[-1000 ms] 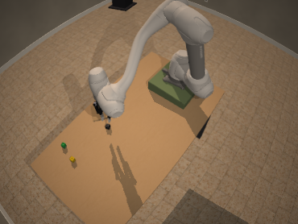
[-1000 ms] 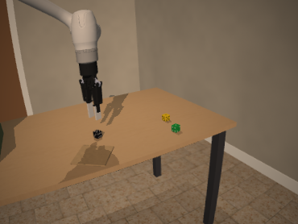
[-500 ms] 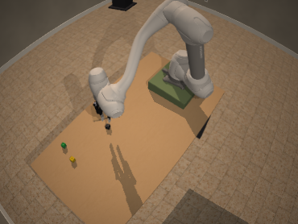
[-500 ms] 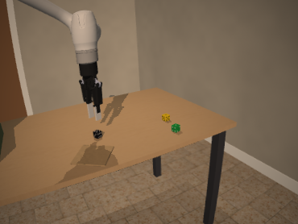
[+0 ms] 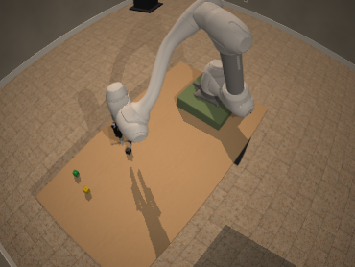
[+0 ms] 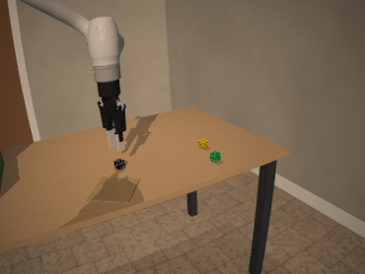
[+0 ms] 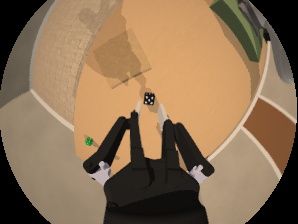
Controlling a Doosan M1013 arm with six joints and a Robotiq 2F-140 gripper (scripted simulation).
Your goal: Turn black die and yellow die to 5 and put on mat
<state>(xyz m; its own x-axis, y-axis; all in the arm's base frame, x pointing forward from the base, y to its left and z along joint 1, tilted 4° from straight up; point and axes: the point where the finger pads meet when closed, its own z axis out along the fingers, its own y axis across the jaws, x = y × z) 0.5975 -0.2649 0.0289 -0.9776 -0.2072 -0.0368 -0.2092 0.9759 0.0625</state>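
The black die lies 100 mm below my hand. The rest, counted from my hand: mat 90 mm behind, 130 mm to the right, 110 mm below; green die 290 mm ahead, 200 mm to the right, 100 mm below; yellow die 340 mm ahead, 80 mm to the right, 100 mm below.
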